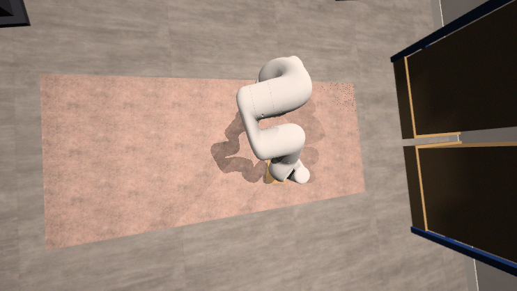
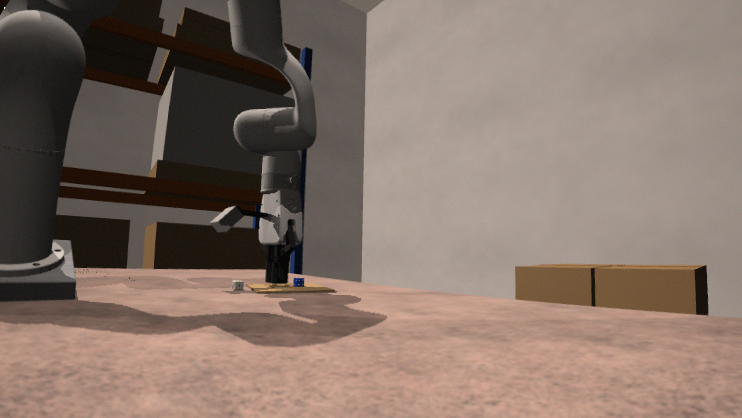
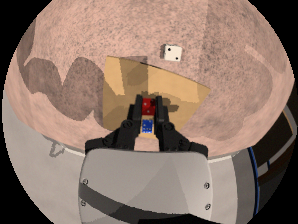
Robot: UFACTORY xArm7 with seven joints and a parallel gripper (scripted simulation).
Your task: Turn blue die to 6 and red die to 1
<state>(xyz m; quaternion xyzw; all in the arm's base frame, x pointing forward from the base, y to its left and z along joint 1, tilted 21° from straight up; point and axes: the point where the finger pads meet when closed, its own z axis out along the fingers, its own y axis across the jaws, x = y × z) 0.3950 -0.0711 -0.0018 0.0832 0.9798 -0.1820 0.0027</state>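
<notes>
The red die is 10 mm below my hand. Round my hand: tan mat 30 mm below, 20 mm ahead; blue die 50 mm ahead, 20 mm below, 10 mm to the right; white die 60 mm behind, 30 mm to the left, 20 mm below.
</notes>
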